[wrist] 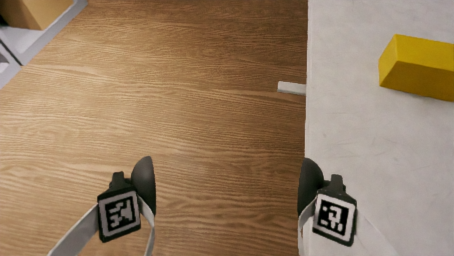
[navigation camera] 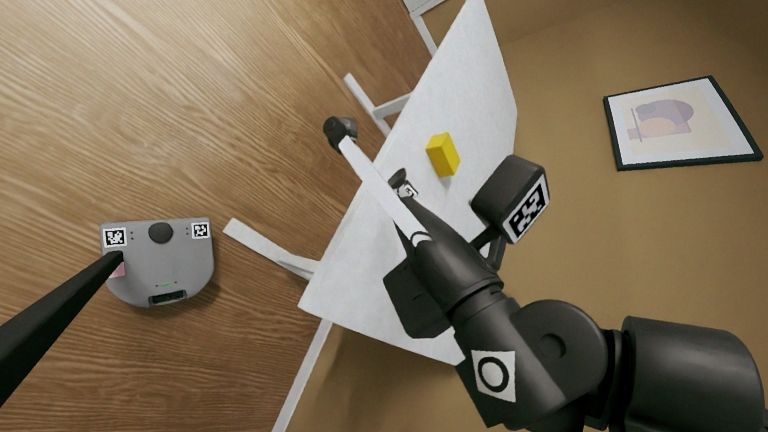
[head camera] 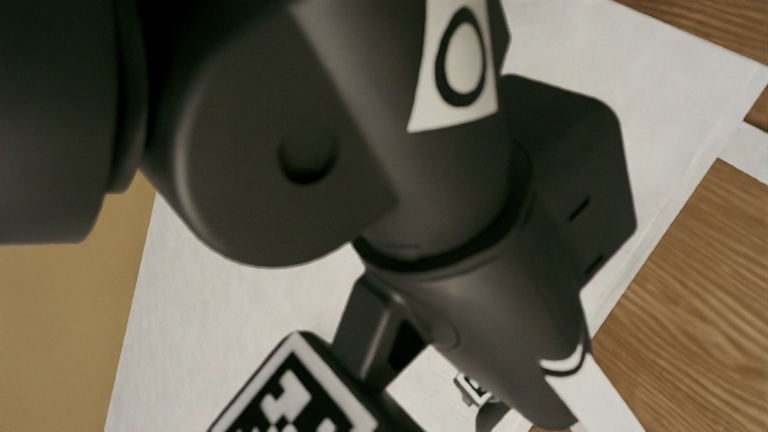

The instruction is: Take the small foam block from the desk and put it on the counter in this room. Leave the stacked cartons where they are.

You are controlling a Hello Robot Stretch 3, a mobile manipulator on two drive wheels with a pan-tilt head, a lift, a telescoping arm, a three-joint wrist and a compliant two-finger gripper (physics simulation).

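Pixels of known places: gripper, between the fingertips: (wrist: 227,177) (navigation camera: 367,152); robot's base, origin of its link: (navigation camera: 160,231).
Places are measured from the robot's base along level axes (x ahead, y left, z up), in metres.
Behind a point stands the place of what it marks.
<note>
The yellow foam block (navigation camera: 443,155) {y -0.499, x 0.171, z 0.990 m} (wrist: 421,67) {y -0.500, x 0.169, z 0.992 m} lies on the white desk (navigation camera: 375,290) {y -0.296, x -0.095, z 0.950 m} (wrist: 350,145) {y -0.379, x 0.134, z 0.950 m}. In the wrist view it is at the upper right, cut off by the view's edge. My gripper (navigation camera: 371,156) {y -0.221, x 0.130, z 1.021 m} (wrist: 227,177) {y -0.221, x 0.130, z 1.021 m} is open, with nothing between its fingertips. In the wrist view it points down over the desk's long edge, one fingertip over the wood floor and the other at the desk's edge, apart from the block. In the head camera view my wrist hides much of the desk, and the block does not show there. The counter and stacked cartons cannot be made out.
My grey wheeled base (navigation camera: 156,268) {y 0.024, x -0.125, z 0.159 m} stands on the wood floor beside the desk's legs (navigation camera: 268,249). A brown wall with a framed picture (navigation camera: 682,123) {y -1.487, x 0.377, z 1.689 m} rises behind the desk. A grey shelf unit (wrist: 52,30) {y 0.301, x 2.299, z 0.048 m} with a tan box (wrist: 37,11) {y 0.322, x 2.311, z 0.205 m} shows at the wrist view's upper left.
</note>
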